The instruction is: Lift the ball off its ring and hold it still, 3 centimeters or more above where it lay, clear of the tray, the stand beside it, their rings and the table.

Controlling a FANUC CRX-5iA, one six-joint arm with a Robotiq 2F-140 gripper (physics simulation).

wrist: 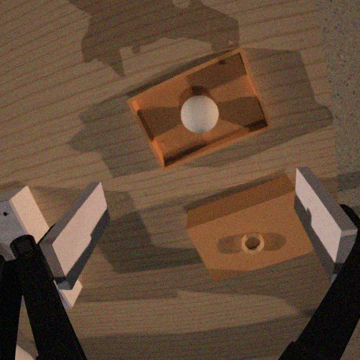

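Note:
A white ball (199, 114) sits inside the orange tray (214, 146), near its middle. The ring under the ball is mostly hidden by the ball. The orange stand (215, 262) is a block beside the tray, lower in the view, with a small empty ring (244, 243) on its top. My gripper (197, 195) is open, its two pads wide apart at the left and right of the lower half of the view. The ball lies beyond the fingertips, above them in the view, and nothing is between the pads. The right pad overlaps the stand's right end in the view.
The wooden table (40, 125) lies under the tray and stand. A grey speckled surface (347, 100) runs along the right edge of the view, past the table's edge. Part of the robot's pale grey base plate (12, 225) shows at the left, behind the left finger. Dark shadows cross the table.

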